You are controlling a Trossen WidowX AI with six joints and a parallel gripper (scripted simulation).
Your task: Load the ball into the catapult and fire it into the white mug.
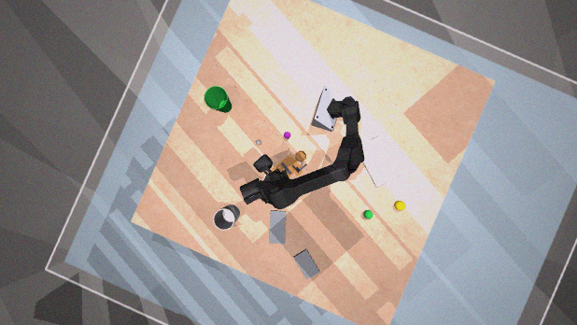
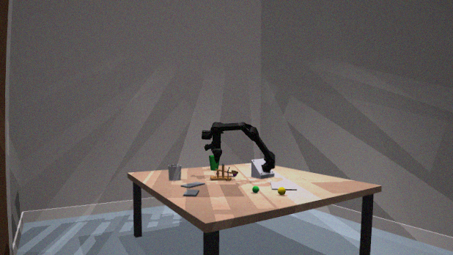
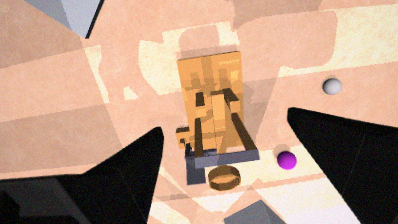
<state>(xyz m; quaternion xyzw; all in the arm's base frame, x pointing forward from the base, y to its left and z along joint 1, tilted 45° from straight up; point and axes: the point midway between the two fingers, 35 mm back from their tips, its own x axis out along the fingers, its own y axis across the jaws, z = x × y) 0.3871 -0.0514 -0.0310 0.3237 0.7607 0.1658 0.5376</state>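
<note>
My gripper tip is now 180 mm past the purple ball, 110 mm above it and 60 mm to the left of it. Round my gripper tip: small grey ball 160 mm to the right, 110 mm below, 80 mm behind; white mug 270 mm ahead, 100 mm to the right, 90 mm below; orange catapult 70 mm below, 70 mm behind, 40 mm to the left.
</note>
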